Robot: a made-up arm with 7 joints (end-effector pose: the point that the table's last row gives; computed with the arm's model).
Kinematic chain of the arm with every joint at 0, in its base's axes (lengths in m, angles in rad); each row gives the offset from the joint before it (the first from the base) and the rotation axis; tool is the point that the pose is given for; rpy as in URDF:
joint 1: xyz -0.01 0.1 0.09 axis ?
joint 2: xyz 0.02 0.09 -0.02 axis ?
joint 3: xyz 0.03 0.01 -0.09 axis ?
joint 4: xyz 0.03 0 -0.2 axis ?
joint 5: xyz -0.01 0 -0.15 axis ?
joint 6: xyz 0 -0.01 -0.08 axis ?
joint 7: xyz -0.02 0 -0.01 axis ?
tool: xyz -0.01 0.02 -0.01 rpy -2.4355 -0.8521 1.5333
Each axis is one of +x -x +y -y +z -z.
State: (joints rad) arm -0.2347 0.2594 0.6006 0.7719 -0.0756 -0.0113 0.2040
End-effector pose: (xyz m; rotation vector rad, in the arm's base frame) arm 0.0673 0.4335 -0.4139 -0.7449 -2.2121 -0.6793
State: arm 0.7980 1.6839 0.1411 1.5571 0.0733 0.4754 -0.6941
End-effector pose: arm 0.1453 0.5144 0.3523 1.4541 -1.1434 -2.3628
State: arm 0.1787 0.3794 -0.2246 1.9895 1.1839 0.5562 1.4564
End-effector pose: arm 0.3152 0.1801 -0.0953 1.7660 0.4221 -0.3426
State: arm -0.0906 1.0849 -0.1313 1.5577 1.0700 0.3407 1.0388
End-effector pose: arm 0.2911 0.4380 -0.1624 2.1930 1.7709 0.2325
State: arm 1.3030 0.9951 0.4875 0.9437 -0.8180 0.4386 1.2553
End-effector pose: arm 0.2162 0.6536 0.2544 -0.7792 -2.3337 -1.5927
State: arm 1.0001 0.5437 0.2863 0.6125 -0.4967 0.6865 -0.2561
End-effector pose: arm 0.4199 0.5053 0.0140 -0.0069 -2.0122 -1.1587
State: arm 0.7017 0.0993 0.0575 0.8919 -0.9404 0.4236 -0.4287
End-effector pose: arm 0.4725 0.2882 -0.1043 -0.2418 -1.6375 -2.0306
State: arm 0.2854 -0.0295 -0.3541 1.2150 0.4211 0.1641 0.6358
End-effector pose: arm 0.3845 0.0865 -0.2473 1.8100 1.7671 0.2547
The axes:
joint 1: -y
joint 2: +x
joint 3: +z
joint 4: -y
joint 5: +z
joint 6: +y
joint 7: -x

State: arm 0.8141 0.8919 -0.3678 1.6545 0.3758 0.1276 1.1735
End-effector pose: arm 0.4244 0.3550 0.1099 2.0098 0.7876 1.5419
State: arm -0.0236 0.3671 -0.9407 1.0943 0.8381 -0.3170 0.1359
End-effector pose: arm 0.1658 0.1636 -0.4125 1.8907 2.3419 0.3173
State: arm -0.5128 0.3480 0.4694 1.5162 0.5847 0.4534 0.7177
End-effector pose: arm 0.1033 0.4132 -0.3264 -1.4807 -2.7326 -0.1733
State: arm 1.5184 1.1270 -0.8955 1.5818 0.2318 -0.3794 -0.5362
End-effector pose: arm 0.3450 0.3952 0.3012 -0.1813 0.9357 1.9629
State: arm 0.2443 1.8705 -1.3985 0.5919 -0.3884 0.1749 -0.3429
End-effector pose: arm 0.0789 0.7085 0.1298 -0.7855 0.5559 -1.2839
